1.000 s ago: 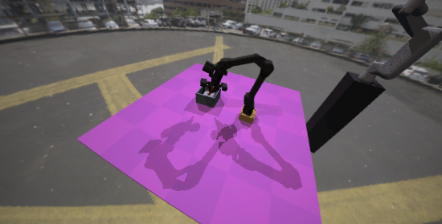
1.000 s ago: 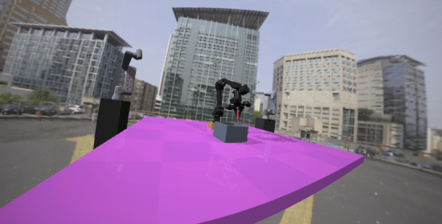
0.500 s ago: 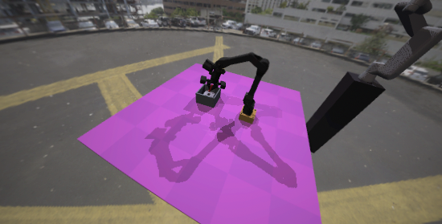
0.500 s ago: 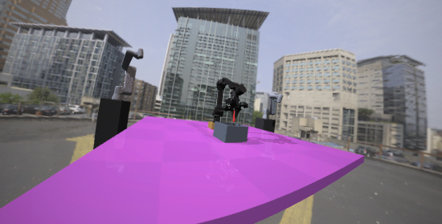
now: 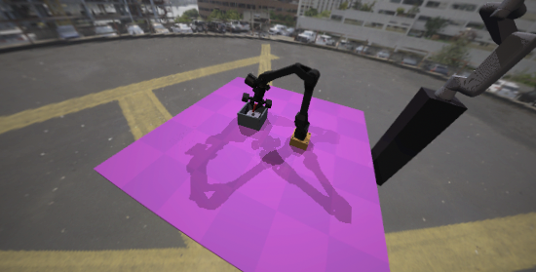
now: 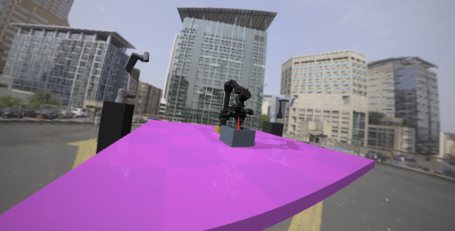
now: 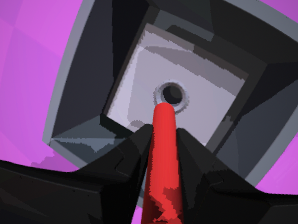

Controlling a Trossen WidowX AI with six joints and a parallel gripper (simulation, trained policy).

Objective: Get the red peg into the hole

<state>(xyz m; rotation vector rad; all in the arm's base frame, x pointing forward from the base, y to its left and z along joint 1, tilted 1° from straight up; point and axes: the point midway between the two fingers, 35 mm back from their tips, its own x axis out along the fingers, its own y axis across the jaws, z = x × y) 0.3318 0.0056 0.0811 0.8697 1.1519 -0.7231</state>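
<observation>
The red peg is 2 cm above my gripper tip. The rest, counted from my gripper tip: grey box: 8 cm below, 1 cm to the right, 1 cm ahead; plate: 6 cm below, 1 cm to the right, 1 cm ahead.
</observation>
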